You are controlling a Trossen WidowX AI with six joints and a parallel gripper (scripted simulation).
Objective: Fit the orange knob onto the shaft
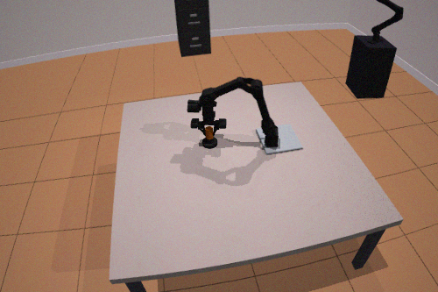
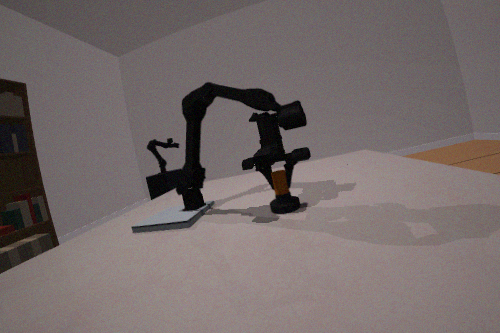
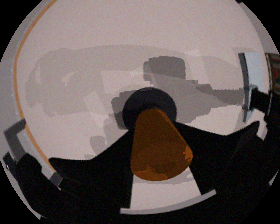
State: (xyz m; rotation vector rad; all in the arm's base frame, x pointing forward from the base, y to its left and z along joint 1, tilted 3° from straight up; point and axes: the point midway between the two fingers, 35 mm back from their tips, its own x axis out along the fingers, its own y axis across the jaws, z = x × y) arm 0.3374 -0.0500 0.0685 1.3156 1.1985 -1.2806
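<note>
Right now my gripper tip is 20 mm below the orange knob. Round my gripper tip: round pedestal (30 mm below).
</note>
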